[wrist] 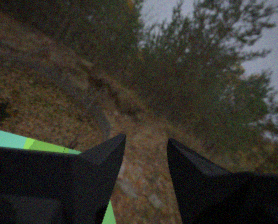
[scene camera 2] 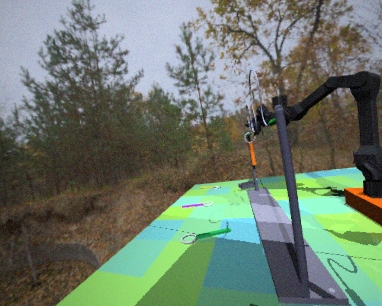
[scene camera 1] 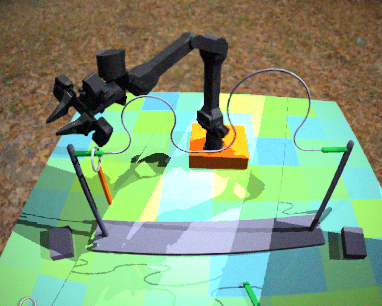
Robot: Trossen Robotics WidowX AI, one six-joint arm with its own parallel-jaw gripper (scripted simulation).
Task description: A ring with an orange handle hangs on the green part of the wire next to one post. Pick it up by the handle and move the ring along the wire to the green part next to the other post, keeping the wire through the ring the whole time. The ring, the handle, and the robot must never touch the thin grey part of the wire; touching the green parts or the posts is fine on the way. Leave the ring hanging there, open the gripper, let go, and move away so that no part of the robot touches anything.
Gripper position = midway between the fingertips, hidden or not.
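Note:
The gripper (scene camera 1: 51, 128) can be seen in the scene, and the wrist view shows the gripper (wrist: 146, 141) too. A grey base plate (scene camera 1: 277, 233) can be seen as well.

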